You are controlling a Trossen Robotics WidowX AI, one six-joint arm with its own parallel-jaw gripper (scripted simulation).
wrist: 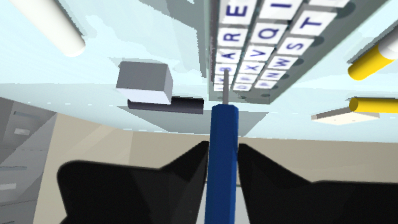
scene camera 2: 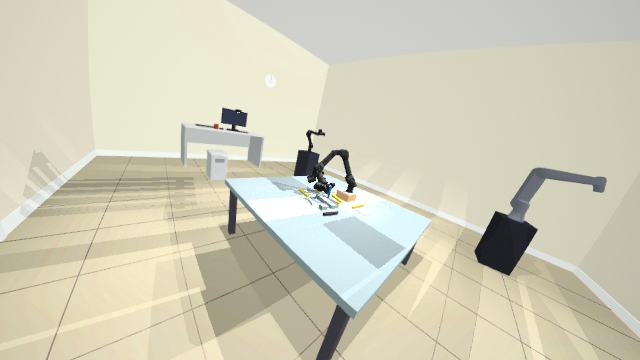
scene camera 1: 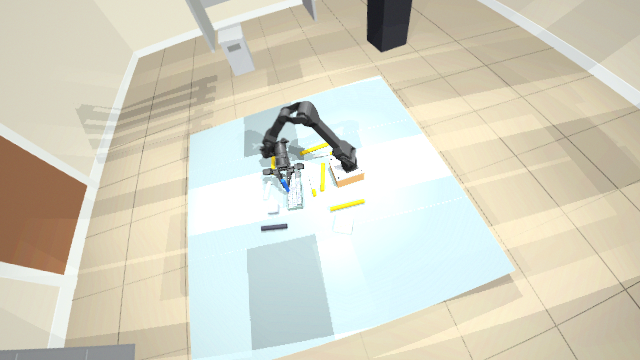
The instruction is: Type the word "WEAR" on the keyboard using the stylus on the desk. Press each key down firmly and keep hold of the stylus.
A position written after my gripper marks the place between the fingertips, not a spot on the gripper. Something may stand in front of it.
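From the wrist I can see my gripper [wrist: 223,148], and there's a grey block [wrist: 140,82] in there too, plus a dark bar [wrist: 180,105] and a white flat tile [wrist: 344,115].
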